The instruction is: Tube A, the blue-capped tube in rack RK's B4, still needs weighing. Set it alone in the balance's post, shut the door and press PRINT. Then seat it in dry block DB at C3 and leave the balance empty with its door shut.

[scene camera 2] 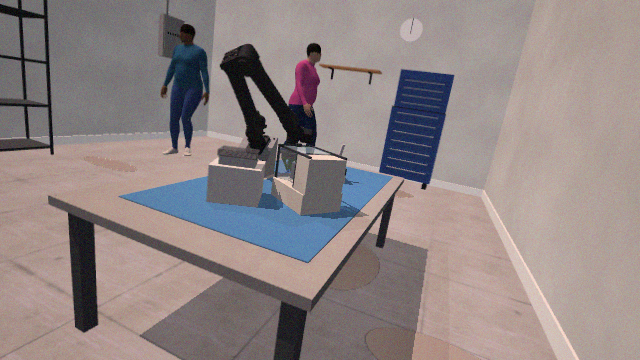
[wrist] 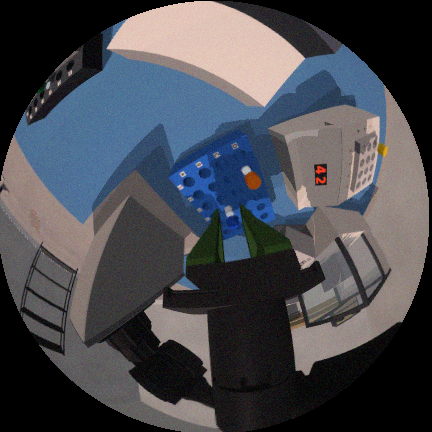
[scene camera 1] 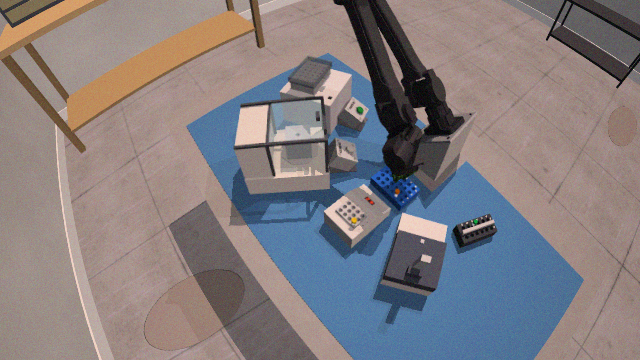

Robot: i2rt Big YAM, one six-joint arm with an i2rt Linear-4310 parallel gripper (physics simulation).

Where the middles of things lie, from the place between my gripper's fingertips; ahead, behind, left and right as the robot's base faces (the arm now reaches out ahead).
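Relative to the glass-box balance point(scene camera 1: 281, 145), I see my gripper 70 mm below it, 190 mm short of it and 280 mm to the left of it.
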